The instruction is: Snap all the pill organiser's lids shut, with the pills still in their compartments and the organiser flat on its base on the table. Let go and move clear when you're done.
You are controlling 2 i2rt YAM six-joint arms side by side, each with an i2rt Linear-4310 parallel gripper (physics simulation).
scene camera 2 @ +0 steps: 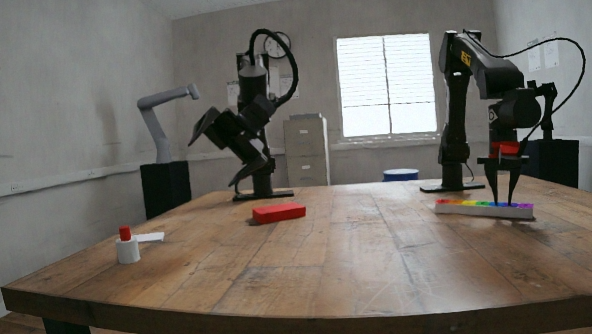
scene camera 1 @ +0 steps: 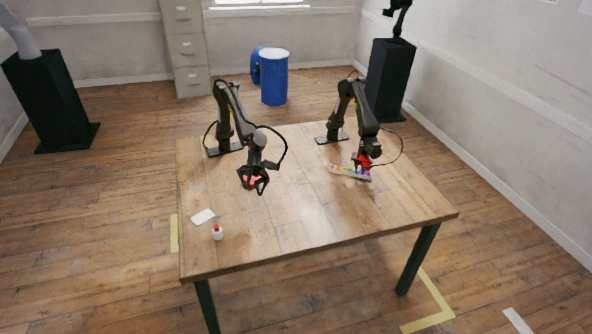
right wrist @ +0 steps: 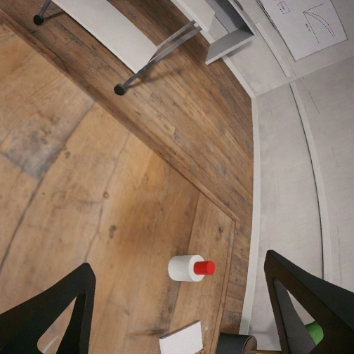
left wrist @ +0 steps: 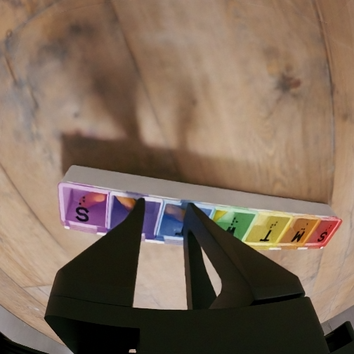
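Seen in the pictures: left gripper, between the fingertips: (scene camera 2: 502, 205) (scene camera 1: 358, 173); right gripper, between the fingertips: (scene camera 2: 210, 165) (scene camera 1: 253, 192); left arm's base, origin of its link: (scene camera 2: 452, 188) (scene camera 1: 331, 138); right arm's base, origin of its link: (scene camera 2: 263, 197) (scene camera 1: 225, 149).
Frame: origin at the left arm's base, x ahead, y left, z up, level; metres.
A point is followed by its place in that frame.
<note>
The pill organiser (scene camera 1: 337, 171) {x 0.289, y -0.118, z 0.014 m} (scene camera 2: 465, 209) {x 0.305, y -0.098, z 0.012 m} (left wrist: 200, 188) lies flat on its base on the table, a pale tray with a rainbow row of lids. The lids look down, and coloured pills show through several of them. My left gripper (scene camera 1: 360, 172) {x 0.348, y -0.032, z 0.025 m} (scene camera 2: 502, 204) {x 0.348, y -0.032, z 0.025 m} (left wrist: 164, 209) points down, nearly shut with a narrow empty gap. Its fingertips are at the indigo and blue lids and look to touch them; the fingers cover part of these lids and the green one. My right gripper (scene camera 1: 253, 190) {x 0.440, y -0.589, z 0.154 m} (scene camera 2: 210, 165) {x 0.440, y -0.589, z 0.154 m} (right wrist: 176, 268) is wide open and empty, above the table and far from the organiser.
A red block (scene camera 1: 251, 182) {x 0.237, y -0.544, z 0.024 m} (scene camera 2: 278, 212) {x 0.234, y -0.509, z 0.021 m} lies on the table near my right gripper. A white bottle with a red cap (scene camera 1: 217, 233) {x 0.493, y -0.752, z 0.037 m} (scene camera 2: 128, 251) {x 0.492, y -0.739, z 0.022 m} (right wrist: 185, 268) and a white card (scene camera 1: 202, 217) {x 0.361, y -0.792, z 0.005 m} (scene camera 2: 151, 237) {x 0.357, y -0.769, z 0.005 m} (right wrist: 182, 341) are near the table's left edge in the scene views.
</note>
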